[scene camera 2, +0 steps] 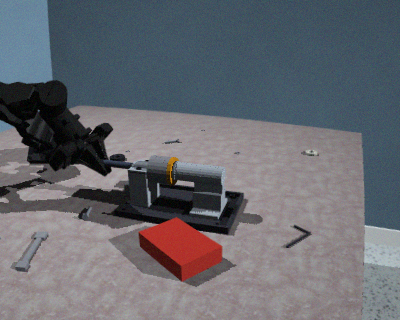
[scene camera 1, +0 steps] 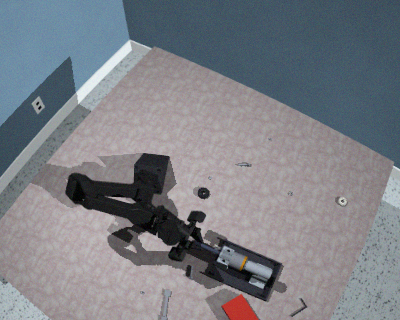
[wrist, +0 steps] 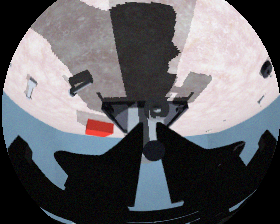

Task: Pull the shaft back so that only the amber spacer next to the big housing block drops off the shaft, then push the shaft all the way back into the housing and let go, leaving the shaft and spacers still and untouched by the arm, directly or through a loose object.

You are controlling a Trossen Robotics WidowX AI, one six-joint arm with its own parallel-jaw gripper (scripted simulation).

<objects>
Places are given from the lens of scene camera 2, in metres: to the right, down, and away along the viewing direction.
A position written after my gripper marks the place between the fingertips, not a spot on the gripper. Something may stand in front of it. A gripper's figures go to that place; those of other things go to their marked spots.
my gripper (scene camera 2: 108,173): -0.20, 0.03, 0.77
red block (scene camera 2: 182,250): -0.03, 0.14, 0.55
</objects>
